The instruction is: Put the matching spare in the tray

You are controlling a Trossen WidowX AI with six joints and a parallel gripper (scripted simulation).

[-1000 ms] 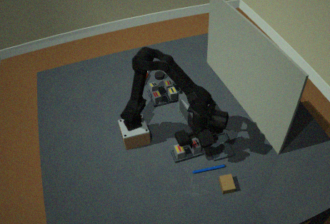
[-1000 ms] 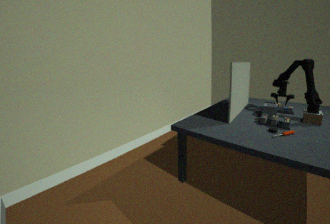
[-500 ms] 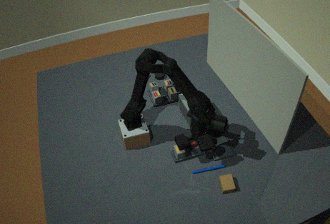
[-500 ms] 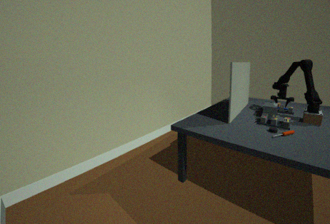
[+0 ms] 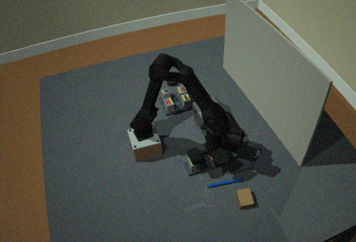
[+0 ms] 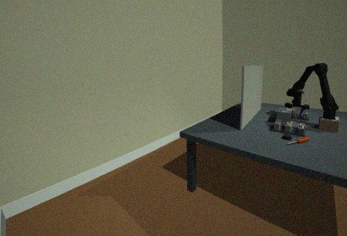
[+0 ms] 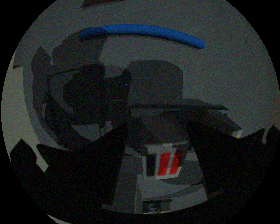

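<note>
The blue marker pen is 100 mm to the right of my gripper tip and 10 mm below it. The rest, counted from my gripper tip: white wall panel: 340 mm ahead, 160 mm to the left, 210 mm above; tan cardboard box: 20 mm ahead, 200 mm to the right.
</note>
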